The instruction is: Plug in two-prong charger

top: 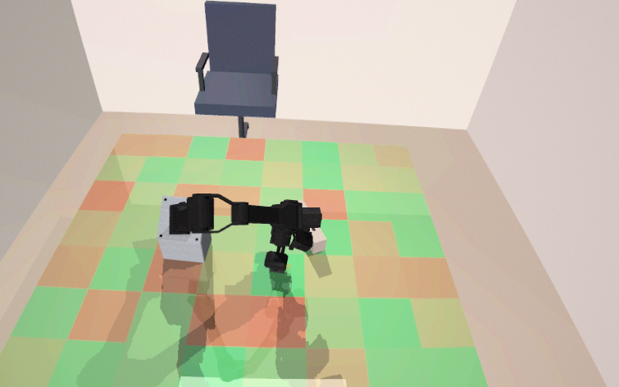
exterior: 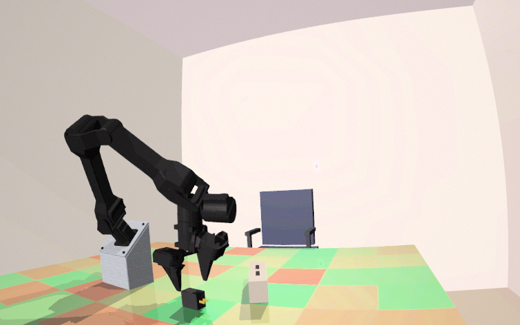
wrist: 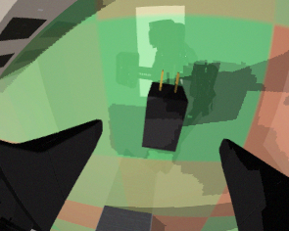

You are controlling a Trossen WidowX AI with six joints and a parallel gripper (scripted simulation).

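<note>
My gripper tip is 1 cm short of the black two-prong charger and 3 cm above it.
</note>
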